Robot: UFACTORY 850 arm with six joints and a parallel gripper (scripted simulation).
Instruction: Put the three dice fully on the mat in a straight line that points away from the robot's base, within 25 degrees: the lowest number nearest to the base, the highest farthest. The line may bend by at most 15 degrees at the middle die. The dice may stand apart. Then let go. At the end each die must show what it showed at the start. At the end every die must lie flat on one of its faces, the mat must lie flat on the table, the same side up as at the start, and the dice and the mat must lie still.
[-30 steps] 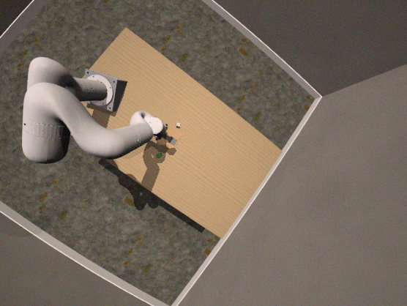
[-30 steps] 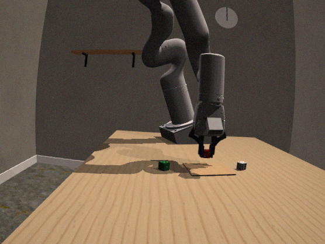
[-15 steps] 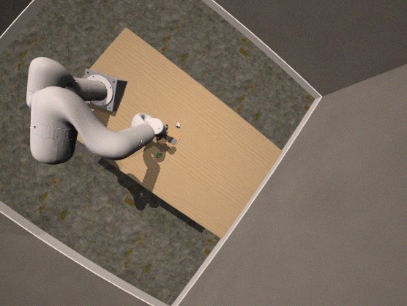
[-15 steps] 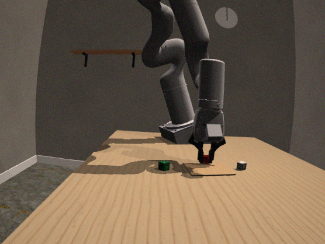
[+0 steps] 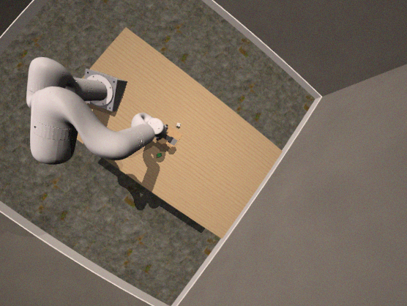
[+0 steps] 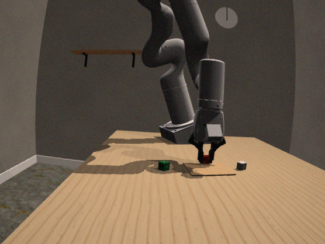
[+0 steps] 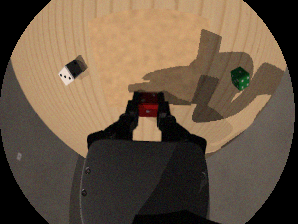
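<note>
Now: hand 10 mm above the red die. The rest, counted from my hand: white die (110 mm to the left, 60 mm ahead, 20 mm below); green die (140 mm to the right, 60 mm ahead, 20 mm below); tan mat (50 mm ahead, 30 mm below).
</note>
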